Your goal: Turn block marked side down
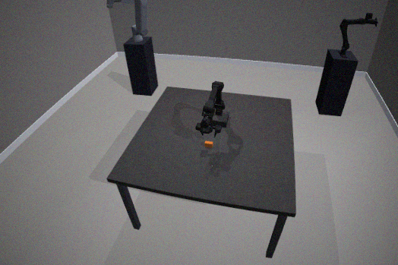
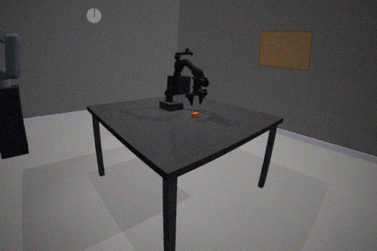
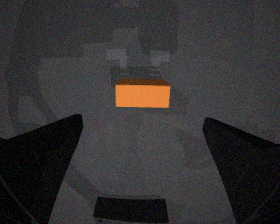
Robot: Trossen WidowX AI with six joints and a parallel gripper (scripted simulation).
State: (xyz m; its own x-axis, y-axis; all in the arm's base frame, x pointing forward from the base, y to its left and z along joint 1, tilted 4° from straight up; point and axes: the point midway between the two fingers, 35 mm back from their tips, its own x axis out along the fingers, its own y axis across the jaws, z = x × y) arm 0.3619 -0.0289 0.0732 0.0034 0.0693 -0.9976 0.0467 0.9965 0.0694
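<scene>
Now: the orange block 1 cm behind my gripper tip and 9 cm below it.
</scene>
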